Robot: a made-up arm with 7 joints.
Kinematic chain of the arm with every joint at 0, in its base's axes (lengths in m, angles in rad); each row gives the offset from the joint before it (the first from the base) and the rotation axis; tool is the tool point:
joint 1: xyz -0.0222 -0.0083 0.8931 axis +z
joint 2: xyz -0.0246 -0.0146 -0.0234 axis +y
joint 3: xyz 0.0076 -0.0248 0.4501 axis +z
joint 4: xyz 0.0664 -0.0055 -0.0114 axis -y
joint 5: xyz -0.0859 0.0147 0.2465 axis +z
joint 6: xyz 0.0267 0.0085 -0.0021 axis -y
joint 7: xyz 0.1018 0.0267 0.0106 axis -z
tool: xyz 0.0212 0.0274 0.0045
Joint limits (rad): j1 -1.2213..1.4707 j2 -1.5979..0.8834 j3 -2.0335..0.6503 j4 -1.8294..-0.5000 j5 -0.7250..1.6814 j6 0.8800..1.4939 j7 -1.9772..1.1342
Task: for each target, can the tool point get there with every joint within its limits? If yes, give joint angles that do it. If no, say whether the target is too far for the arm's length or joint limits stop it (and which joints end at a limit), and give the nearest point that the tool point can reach.
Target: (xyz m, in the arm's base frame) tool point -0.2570 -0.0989 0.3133
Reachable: no: joint limits stop it (at a limit: joint 2, joint 3, joint 4, joint 5, joint 6, joint 7) | nearest point -0.5162 -0.1989 0.6513 | short by 0.438 m
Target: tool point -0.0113 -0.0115 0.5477
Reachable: no: joint limits stop it (at a limit: joint 2, joint 4, joint 6) | nearest point 0.4393 -0.1438 0.7634 | short by 0.517 m
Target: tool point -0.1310 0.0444 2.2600
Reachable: no: too far | nearest point -0.1057 0.0278 1.7175 | short by 0.543 m
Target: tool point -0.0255 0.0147 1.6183
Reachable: yes | joints -0.5822 -0.5640 -0.1179 -1.2613 0.9333 1.0557 0.3944
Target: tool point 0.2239 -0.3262 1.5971
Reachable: yes | joints -0.2598 0.2030 -1.1010 -0.8348 1.4846 1.2300 0.7719
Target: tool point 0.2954 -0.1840 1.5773
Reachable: yes | joints -0.0576 0.1095 -0.7101 -0.7017 0.3131 1.1051 0.3174
